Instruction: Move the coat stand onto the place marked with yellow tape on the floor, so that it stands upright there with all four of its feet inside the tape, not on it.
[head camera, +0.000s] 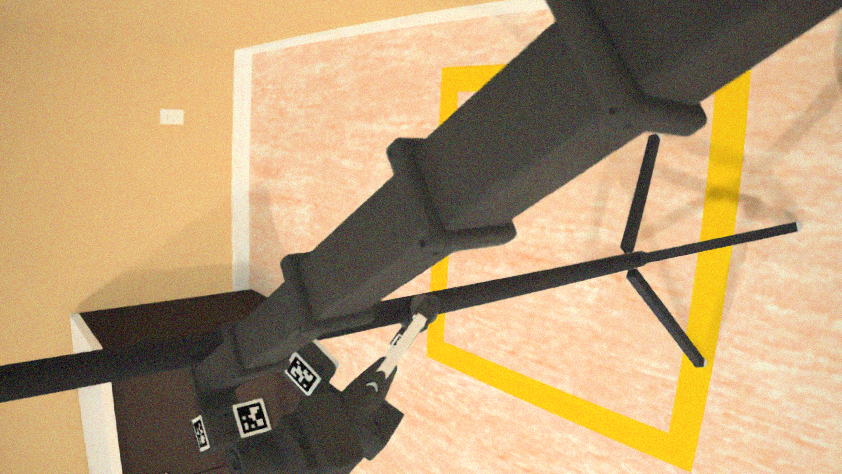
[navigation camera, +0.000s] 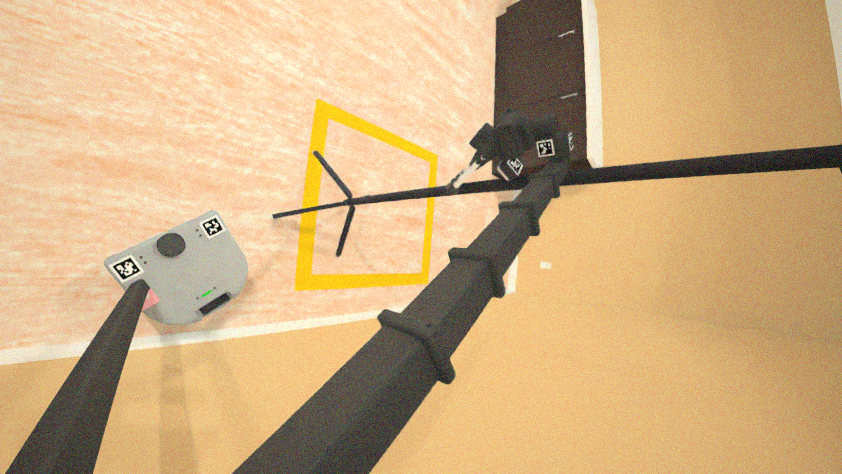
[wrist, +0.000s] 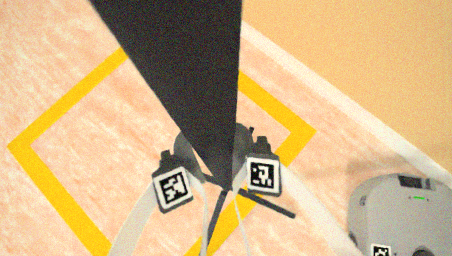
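Where they show: gripper, fingertip midpoint: (head camera: 425, 307) (navigation camera: 451, 189) (wrist: 214, 146); robot's base, origin of the base link: (navigation camera: 172, 243) (wrist: 390, 251).
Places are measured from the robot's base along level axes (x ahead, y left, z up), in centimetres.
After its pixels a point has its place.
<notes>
The black coat stand (head camera: 530, 279) {x -14.5, y -60.9, z 58.2 cm} (navigation camera: 394, 196) {x -13.8, y -61.0, z 55.3 cm} (wrist: 190, 65) {x -12.9, y -61.7, z 92.3 cm} stands with its pole rising past the arm. The yellow tape outline (head camera: 542, 394) {x 6.0, y -118.5, z 0.1 cm} (navigation camera: 365, 281) {x -62.9, y -64.1, z 0.1 cm} (wrist: 64, 200) {x -0.5, y -127.0, z 0.1 cm} lies under it. In the head and navigation views one foot reaches outside the tape on the robot base's side, one foot is at the tape strip, and one is inside. The fourth foot is hidden behind the pole. My gripper (head camera: 423, 309) {x -14.1, y -62.3, z 78.8 cm} (navigation camera: 452, 188) {x -14.1, y -62.3, z 78.8 cm} (wrist: 214, 146) {x -14.1, y -62.3, z 78.8 cm} is shut on the pole, with a fingertip pad on each side of it in the wrist view.
A dark drawer cabinet (head camera: 156, 382) {x -42.7, y -238.4, z 69.3 cm} (navigation camera: 536, 58) {x 31.3, y -288.0, z 46.1 cm} stands beside the gripper and wrist. The robot base (navigation camera: 194, 259) {x -7.1, y -3.0, z 16.0 cm} (wrist: 390, 205) {x -15.4, y -9.5, z 16.0 cm} is near the tape's side where the foot sticks out. A tan wall with a white skirting board (head camera: 241, 147) {x -148.6, y -239.1, z 4.5 cm} (navigation camera: 265, 327) {x -47.1, y -9.4, z 4.6 cm} runs along the floor.
</notes>
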